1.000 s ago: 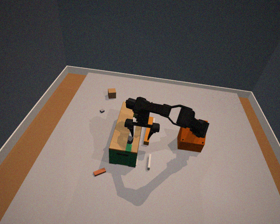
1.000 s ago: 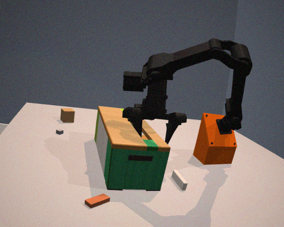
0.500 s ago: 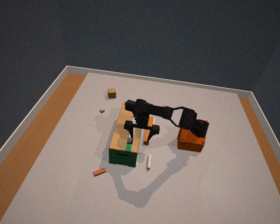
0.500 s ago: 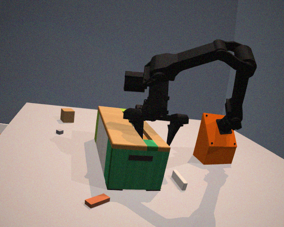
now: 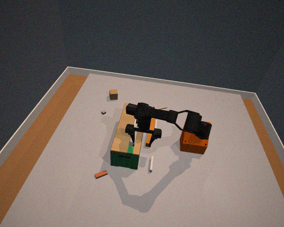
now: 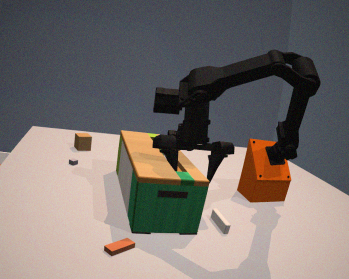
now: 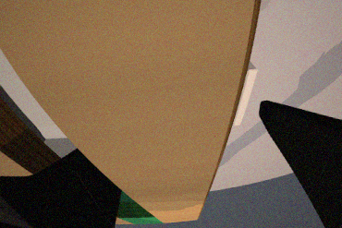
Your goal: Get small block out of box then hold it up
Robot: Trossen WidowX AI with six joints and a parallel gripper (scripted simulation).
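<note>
Now: the grey block 60 mm ahead of my gripper tip and 20 mm to the left of it. Round my gripper tip: orange-red brick 190 mm ahead, 150 mm to the left, 80 mm below; then long orange bar 60 mm behind, 170 mm to the right, 70 mm below; then box 30 mm ahead, 90 mm to the right, 20 mm below.
</note>
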